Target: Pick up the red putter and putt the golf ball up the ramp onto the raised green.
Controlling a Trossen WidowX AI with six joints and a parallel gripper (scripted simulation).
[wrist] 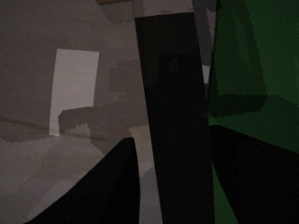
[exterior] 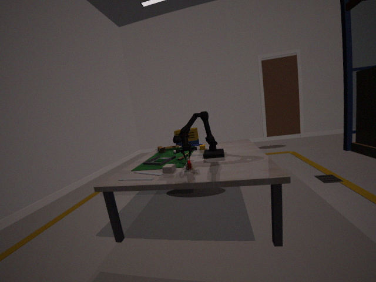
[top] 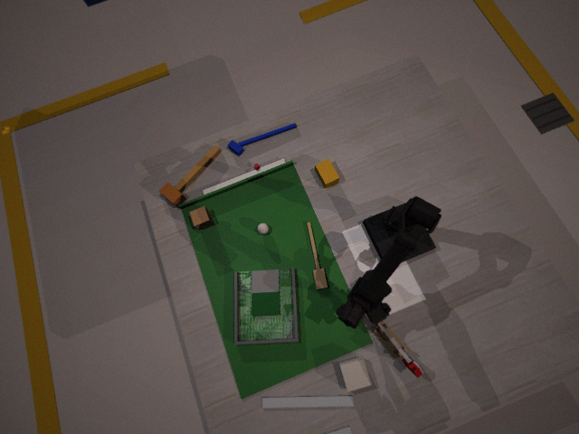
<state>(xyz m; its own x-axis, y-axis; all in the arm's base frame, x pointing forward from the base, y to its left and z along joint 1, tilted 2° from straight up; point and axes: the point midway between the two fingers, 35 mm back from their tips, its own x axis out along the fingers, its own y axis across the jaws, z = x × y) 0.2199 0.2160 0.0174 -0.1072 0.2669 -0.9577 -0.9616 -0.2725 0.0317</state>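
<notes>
My gripper tip is now 110 mm to the right of the red putter, 40 mm past it and 30 mm below it. From my gripper tip the other things lie so: yellow block: 510 mm to the right, 80 mm behind, 10 mm below; then white golf ball: 390 mm to the right, 230 mm ahead, 10 mm below; then wooden cube: 520 mm to the right, 440 mm ahead.
</notes>
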